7 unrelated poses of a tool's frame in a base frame.
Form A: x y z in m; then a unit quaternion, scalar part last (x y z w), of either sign.
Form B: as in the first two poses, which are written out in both.
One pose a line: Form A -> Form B
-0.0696, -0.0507, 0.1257, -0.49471, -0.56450, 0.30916, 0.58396 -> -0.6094, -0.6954, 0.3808, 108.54, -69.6, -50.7, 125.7
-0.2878, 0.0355, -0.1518, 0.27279, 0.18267, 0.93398, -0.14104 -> -0.2755, -0.1845, -0.9434, 163.78, -287.8, 35.5, -151.8
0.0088, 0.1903, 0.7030, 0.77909, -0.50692, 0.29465, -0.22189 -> -0.7990, 0.5199, -0.3022, 154.36, 8.8, 190.3, 703.0
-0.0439, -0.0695, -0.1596, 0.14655, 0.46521, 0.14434, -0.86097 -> -0.2881, -0.9146, -0.2838, 61.15, -43.9, -69.5, -159.6
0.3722, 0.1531, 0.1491, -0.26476, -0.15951, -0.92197, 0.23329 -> -0.2723, -0.1640, -0.9481, 153.02, 372.2, 153.1, 149.1
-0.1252, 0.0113, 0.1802, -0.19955, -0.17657, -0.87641, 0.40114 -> -0.2178, -0.1928, -0.9568, 132.70, -125.2, 11.3, 180.2
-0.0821, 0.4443, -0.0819, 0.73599, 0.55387, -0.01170, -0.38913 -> -0.7990, -0.6013, 0.0127, 134.20, -82.1, 444.3, -81.9
